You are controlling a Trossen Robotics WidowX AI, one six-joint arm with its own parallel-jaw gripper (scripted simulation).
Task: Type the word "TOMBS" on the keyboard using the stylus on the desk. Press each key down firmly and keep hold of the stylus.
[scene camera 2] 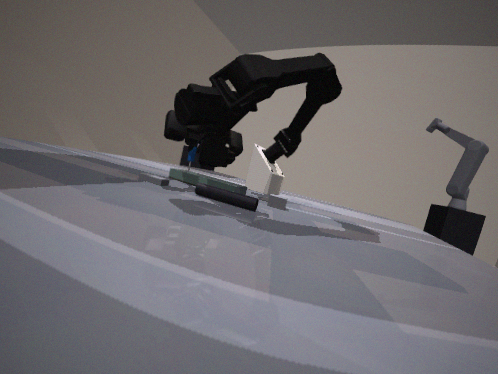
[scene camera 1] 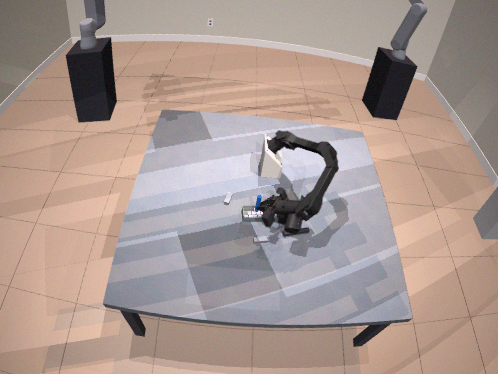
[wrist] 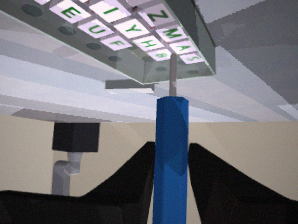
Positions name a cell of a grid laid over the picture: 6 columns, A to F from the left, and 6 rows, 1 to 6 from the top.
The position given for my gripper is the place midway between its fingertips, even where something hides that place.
Scene:
my gripper: scene camera 2 C3; scene camera 1 D4; wrist D5

